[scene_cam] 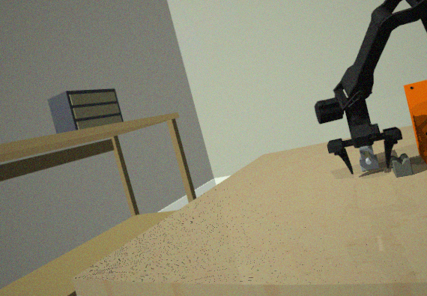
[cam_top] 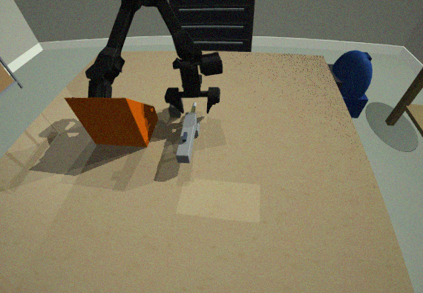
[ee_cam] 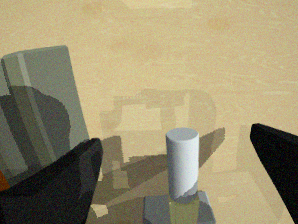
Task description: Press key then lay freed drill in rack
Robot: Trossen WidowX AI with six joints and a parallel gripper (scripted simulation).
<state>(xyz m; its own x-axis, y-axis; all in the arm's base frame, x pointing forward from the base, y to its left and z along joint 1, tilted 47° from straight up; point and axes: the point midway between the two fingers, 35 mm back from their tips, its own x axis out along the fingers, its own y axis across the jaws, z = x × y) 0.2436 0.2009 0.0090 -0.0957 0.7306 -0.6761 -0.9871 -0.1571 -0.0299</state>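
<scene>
Now: gripper tip 40 mm to the left of the drill and 30 mm below it. The rest, counted from my gripper tip: dark blue key 20 mm ahead, 180 mm to the right, 40 mm above; then rack 80 mm behind, 10 mm to the left, 10 mm above; then long light grey block 20 mm ahead, 140 mm to the right, 30 mm above.
</scene>
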